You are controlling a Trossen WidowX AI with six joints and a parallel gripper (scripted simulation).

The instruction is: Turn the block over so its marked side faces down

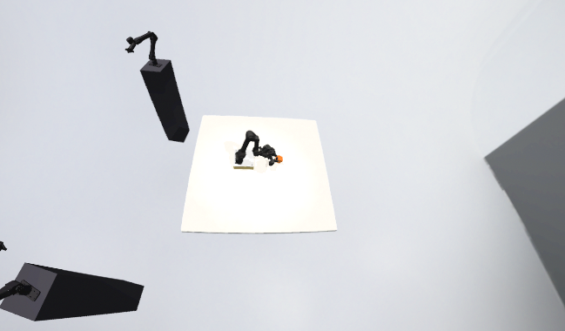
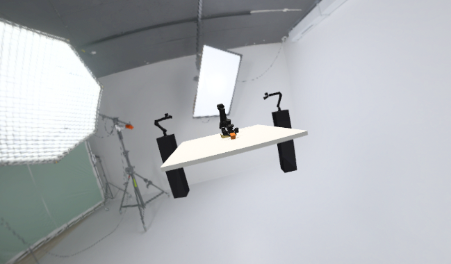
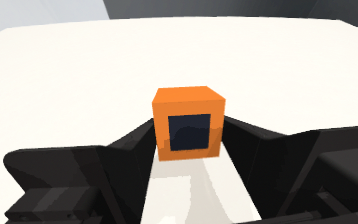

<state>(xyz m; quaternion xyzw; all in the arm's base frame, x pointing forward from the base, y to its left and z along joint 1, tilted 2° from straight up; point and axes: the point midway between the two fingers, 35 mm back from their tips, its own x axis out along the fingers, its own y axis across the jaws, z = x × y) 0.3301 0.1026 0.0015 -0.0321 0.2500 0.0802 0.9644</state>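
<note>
Right now my gripper tip is 10 mm past the orange block and 10 mm above it.
</note>
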